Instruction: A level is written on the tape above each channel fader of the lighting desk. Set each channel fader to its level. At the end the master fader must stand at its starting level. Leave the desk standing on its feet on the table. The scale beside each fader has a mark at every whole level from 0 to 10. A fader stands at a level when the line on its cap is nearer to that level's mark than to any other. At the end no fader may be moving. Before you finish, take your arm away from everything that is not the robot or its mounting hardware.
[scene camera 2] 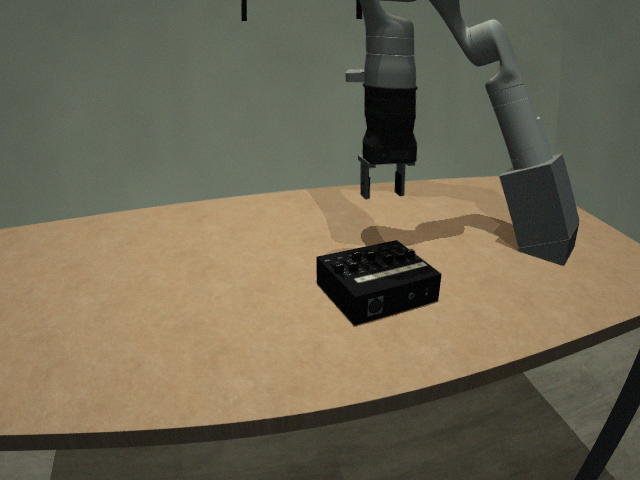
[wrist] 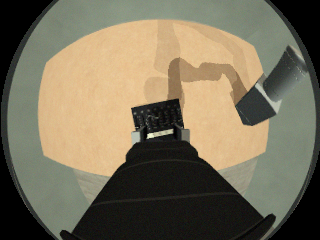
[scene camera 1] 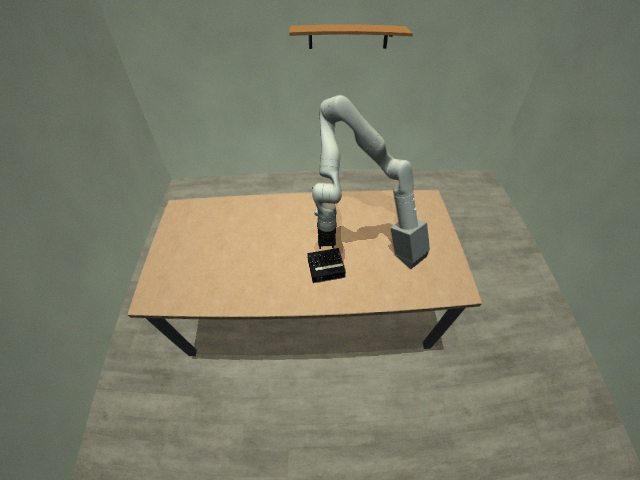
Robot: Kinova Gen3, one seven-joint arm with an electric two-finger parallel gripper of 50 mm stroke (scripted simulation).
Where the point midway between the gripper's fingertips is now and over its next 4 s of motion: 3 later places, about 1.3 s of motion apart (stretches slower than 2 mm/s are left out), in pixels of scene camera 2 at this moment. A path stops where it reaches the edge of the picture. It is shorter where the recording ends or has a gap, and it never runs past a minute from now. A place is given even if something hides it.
The gripper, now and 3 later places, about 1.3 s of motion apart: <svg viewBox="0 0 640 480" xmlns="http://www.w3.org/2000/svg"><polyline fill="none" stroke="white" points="382,195 407,206 421,236 395,243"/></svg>
